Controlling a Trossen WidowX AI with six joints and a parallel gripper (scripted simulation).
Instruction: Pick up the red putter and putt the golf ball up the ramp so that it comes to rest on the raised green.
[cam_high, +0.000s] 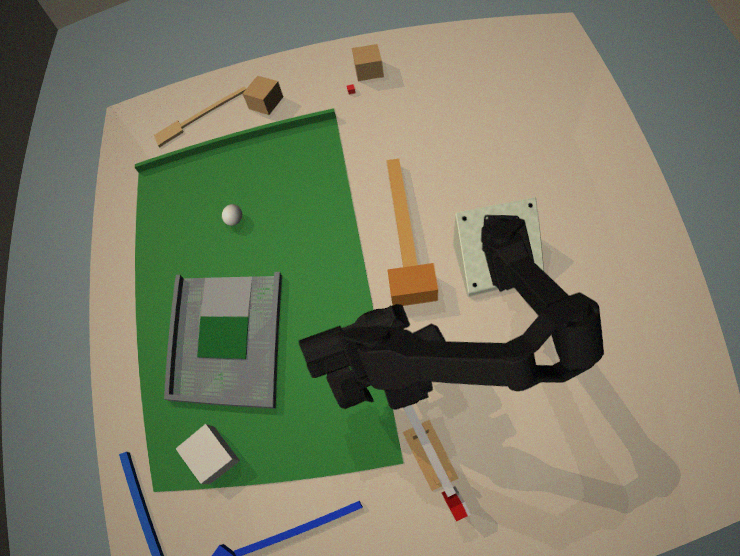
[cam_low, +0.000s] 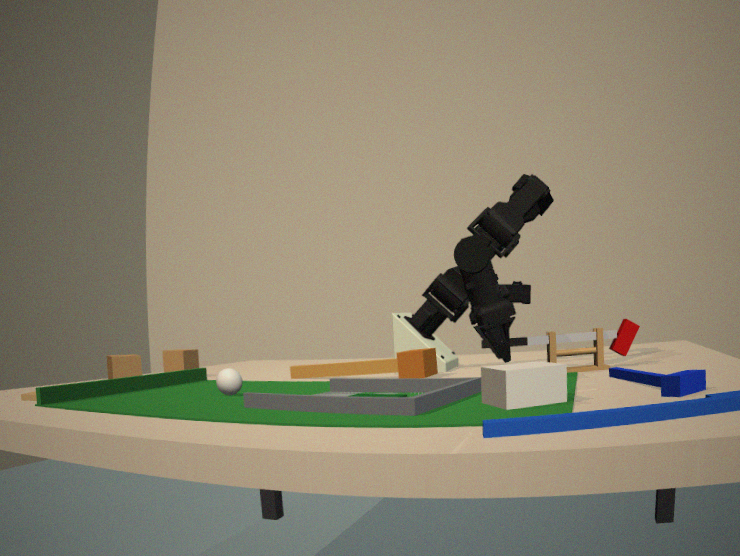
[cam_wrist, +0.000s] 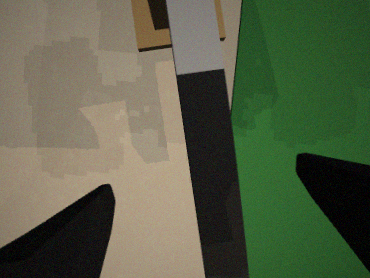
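My gripper tip is now 100 mm to the right of the red putter, 50 mm past it and 30 mm below it. From my gripper tip the other things lie so: white block: 340 mm ahead, 110 mm to the left; then small rack: 120 mm to the left, 50 mm behind; then white golf ball: 360 mm to the right, 300 mm ahead, 10 mm below.
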